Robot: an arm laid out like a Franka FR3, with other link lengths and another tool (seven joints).
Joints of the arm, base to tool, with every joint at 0 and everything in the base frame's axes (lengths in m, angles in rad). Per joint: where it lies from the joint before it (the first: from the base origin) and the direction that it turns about. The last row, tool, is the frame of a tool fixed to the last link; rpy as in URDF.
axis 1: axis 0 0 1 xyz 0 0 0.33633
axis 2: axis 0 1 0 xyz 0 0 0
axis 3: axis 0 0 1 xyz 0 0 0.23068
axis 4: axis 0 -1 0 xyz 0.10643 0 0
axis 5: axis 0 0 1 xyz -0.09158 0 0.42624
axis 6: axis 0 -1 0 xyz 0 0 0
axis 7: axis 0 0 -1 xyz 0.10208 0 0
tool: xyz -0.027 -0.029 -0.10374 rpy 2.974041 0 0.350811
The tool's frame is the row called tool.
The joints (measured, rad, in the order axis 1, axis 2, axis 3, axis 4, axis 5, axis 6, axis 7), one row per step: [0.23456 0.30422 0.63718 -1.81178 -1.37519 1.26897 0.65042]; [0.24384 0.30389 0.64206 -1.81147 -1.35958 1.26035 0.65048]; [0.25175 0.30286 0.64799 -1.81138 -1.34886 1.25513 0.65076]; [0.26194 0.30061 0.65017 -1.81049 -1.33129 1.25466 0.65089]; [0.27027 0.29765 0.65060 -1.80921 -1.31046 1.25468 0.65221]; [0.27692 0.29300 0.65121 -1.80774 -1.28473 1.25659 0.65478]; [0.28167 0.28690 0.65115 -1.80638 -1.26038 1.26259 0.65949]
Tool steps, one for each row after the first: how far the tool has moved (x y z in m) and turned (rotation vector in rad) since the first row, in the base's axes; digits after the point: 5 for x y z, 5 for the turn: [-0.00644 0.00554 -0.00048 0.00491 0.01006 -0.00035]; [-0.01244 0.01123 -0.00027 0.00948 0.01645 0.00399]; [-0.01818 0.01670 -0.00018 0.01986 0.02667 0.00770]; [-0.02283 0.02049 -0.00004 0.03264 0.03736 0.00654]; [-0.02726 0.02371 0.00056 0.05016 0.04913 0.00294]; [-0.03062 0.02621 0.00178 0.07055 0.05708 0.00033]
